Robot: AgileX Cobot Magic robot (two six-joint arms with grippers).
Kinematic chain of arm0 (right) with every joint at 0, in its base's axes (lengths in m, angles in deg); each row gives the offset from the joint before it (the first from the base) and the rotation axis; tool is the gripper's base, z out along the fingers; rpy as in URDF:
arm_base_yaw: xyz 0 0 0.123 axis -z
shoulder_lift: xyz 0 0 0 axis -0.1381 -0.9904 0
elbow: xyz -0.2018 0.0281 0.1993 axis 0.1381 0.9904 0
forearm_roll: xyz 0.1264 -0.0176 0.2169 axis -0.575 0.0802 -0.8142
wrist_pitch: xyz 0 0 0 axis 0.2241 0.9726 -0.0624
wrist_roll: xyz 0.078 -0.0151 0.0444 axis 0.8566 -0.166 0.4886
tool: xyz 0 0 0 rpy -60.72 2.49 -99.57
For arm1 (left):
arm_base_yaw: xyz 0 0 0.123 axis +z
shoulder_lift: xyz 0 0 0 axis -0.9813 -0.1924 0
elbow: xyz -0.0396 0.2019 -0.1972 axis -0.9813 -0.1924 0
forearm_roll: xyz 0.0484 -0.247 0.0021 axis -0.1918 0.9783 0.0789
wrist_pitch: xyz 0 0 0 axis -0.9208 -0.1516 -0.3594
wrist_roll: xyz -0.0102 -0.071 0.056 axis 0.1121 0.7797 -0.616
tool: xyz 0 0 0 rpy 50.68 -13.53 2.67
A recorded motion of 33 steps. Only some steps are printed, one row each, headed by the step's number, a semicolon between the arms.
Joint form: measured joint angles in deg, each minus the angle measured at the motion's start. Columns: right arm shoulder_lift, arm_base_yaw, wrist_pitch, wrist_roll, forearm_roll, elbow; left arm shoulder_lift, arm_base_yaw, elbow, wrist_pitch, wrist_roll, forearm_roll.
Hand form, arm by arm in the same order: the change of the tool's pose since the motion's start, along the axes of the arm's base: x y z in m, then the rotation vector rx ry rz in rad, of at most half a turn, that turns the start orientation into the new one. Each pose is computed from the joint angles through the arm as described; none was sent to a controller.
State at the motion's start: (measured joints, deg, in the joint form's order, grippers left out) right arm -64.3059 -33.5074 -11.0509 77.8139 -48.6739 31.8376; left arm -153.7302 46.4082 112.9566 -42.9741 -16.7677 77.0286
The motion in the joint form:
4: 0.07 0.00 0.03 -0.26 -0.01 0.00; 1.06 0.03 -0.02 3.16 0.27 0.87
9: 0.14 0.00 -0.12 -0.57 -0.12 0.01; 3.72 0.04 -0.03 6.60 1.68 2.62
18: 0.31 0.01 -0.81 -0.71 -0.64 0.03; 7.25 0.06 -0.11 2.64 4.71 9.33
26: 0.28 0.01 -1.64 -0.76 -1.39 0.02; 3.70 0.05 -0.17 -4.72 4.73 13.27
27: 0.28 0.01 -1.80 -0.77 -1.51 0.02; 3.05 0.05 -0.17 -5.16 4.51 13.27
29: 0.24 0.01 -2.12 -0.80 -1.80 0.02; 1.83 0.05 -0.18 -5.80 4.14 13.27
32: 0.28 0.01 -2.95 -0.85 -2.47 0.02; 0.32 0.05 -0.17 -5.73 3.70 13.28
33: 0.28 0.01 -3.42 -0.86 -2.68 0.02; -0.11 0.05 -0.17 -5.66 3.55 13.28
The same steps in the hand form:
4: -0.0001 0.0000 0.0004 -0.0015 -0.0025 0.0037; 0.0029 0.0034 0.0087 -0.0111 -0.0511 0.0470
9: 0.0000 -0.0001 0.0009 -0.0025 -0.0073 0.0053; 0.0041 0.0083 0.0275 -0.0602 -0.1152 0.1212
18: 0.0008 -0.0004 0.0024 0.0024 -0.0180 -0.0052; -0.0045 0.0082 0.0450 -0.2152 -0.0436 0.1918
26: 0.0021 -0.0006 0.0029 0.0092 -0.0261 -0.0207; -0.0088 -0.0017 0.0192 -0.2479 0.1293 0.1636
27: 0.0023 -0.0006 0.0030 0.0102 -0.0279 -0.0234; -0.0087 -0.0025 0.0151 -0.2405 0.1425 0.1577
29: 0.0028 -0.0007 0.0030 0.0124 -0.0306 -0.0293; -0.0085 -0.0038 0.0074 -0.2265 0.1655 0.1492
32: 0.0039 -0.0010 0.0039 0.0185 -0.0400 -0.0440; -0.0074 -0.0044 -0.0018 -0.2061 0.1826 0.1483
33: 0.0045 -0.0012 0.0042 0.0199 -0.0458 -0.0506; -0.0071 -0.0045 -0.0044 -0.1998 0.1867 0.1482

